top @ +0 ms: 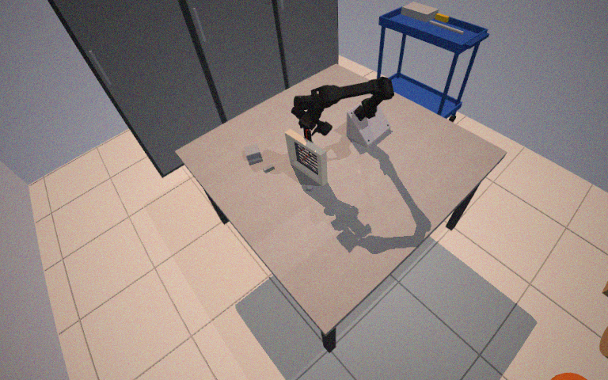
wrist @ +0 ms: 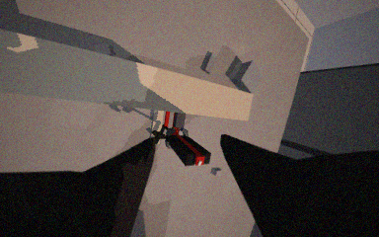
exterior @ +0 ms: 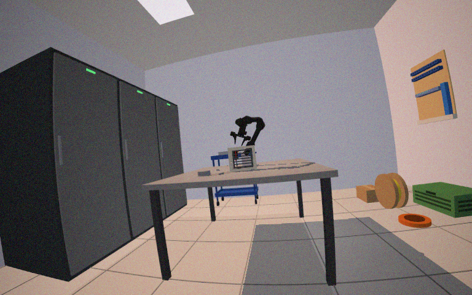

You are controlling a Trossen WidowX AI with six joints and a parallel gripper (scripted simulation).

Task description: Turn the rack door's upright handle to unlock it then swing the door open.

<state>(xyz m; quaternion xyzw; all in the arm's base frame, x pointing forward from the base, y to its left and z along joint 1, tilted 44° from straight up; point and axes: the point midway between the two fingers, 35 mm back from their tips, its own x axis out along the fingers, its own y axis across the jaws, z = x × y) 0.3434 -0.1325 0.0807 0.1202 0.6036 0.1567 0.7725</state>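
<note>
Right now the door handle is 100 mm below my gripper tip, 40 mm behind it and 30 mm to the right of it. From my gripper tip the other things lie so: flat grey piece: 220 mm below, 160 mm to the right, 150 mm ahead.
</note>
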